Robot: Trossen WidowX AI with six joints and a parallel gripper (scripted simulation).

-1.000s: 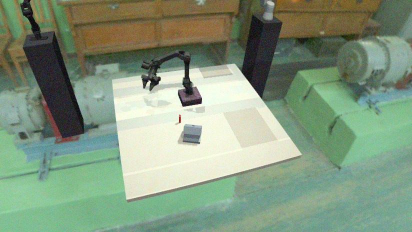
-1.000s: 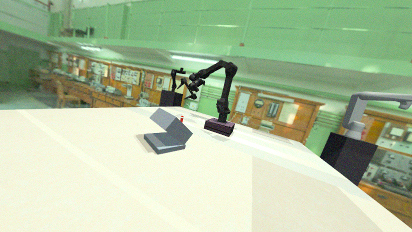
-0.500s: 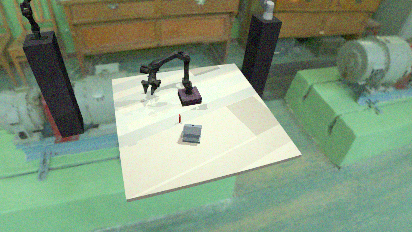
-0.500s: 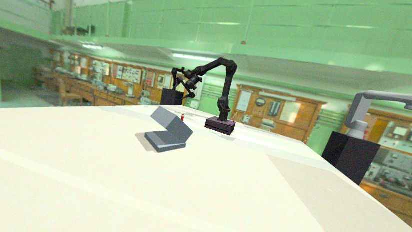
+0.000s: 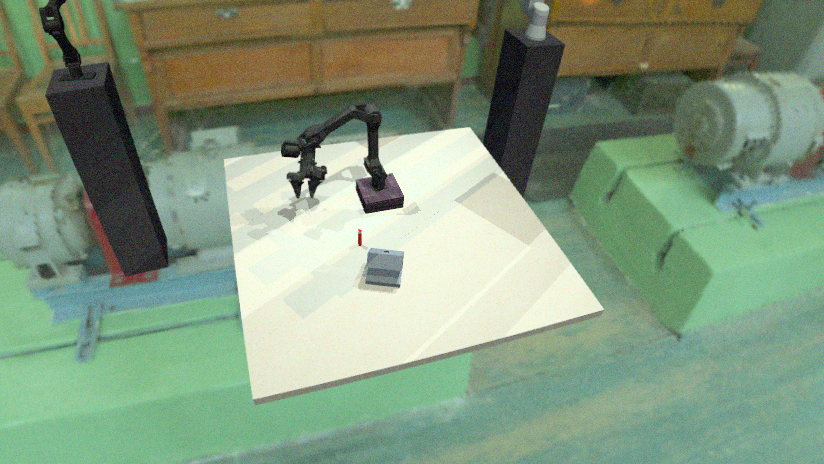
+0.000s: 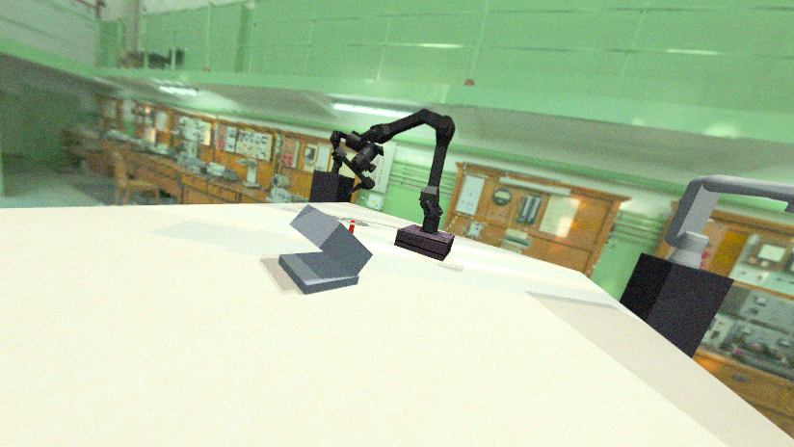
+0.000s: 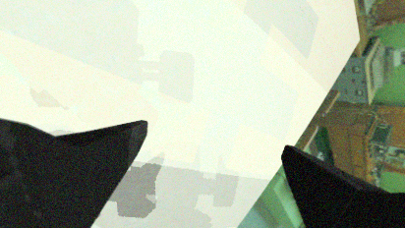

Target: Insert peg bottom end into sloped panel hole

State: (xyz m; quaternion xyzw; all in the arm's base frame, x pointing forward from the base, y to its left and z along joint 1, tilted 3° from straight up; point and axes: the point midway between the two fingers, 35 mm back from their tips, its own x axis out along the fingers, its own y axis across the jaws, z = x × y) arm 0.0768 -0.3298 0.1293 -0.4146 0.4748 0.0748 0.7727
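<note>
My gripper tip is now 18 cm short of the red peg, 17 cm to the right of it and 9 cm above it. The rest, counted from my gripper tip: grey sloped panel (34 cm ahead, 22 cm to the left, 7 cm below).
</note>
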